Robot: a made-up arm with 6 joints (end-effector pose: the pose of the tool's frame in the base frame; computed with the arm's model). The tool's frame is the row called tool.
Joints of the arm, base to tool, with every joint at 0 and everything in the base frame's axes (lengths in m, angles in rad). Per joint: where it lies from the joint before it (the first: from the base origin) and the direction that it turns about. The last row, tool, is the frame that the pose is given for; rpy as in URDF.
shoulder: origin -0.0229 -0.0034 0.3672 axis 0 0 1
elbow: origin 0.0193 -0.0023 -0.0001 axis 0 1 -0.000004
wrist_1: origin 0.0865 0.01 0.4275 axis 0 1 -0.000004
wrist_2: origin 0.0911 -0.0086 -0.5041 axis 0 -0.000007 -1
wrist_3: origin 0.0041 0.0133 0.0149 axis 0 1 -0.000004
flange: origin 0.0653 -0.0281 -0.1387 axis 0 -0.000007 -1
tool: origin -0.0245 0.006 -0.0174 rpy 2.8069 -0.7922 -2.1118
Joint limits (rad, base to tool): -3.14..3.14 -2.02..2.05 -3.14..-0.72 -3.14..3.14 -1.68..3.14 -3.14..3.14
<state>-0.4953 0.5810 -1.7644 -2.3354 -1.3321 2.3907</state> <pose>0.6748 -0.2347 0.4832 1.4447 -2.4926 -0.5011</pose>
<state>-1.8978 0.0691 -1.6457 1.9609 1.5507 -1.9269</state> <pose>-0.1007 -0.7109 0.9024 -0.1648 2.0119 -1.5132</pose>
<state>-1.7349 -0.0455 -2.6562 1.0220 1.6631 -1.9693</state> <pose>0.0329 -0.3578 1.2794 0.9633 -1.4276 1.9638</pose>
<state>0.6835 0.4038 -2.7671 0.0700 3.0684 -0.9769</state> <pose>0.3661 0.2763 0.9909 2.1407 -0.2147 0.3359</pose>
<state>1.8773 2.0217 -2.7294 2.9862 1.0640 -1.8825</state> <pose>-0.3494 0.8491 -0.2516 -2.2808 1.2273 1.5077</pose>
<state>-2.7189 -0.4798 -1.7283 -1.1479 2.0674 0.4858</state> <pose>-0.3087 0.0234 1.0780 -2.3229 0.2811 -0.7732</pose>
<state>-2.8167 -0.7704 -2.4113 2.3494 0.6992 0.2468</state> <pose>0.3476 0.0724 1.3646 0.1241 1.6229 -0.9945</pose>
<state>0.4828 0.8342 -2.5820 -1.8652 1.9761 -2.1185</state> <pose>0.7997 0.2579 0.8516 0.8678 0.3398 0.8139</pose>
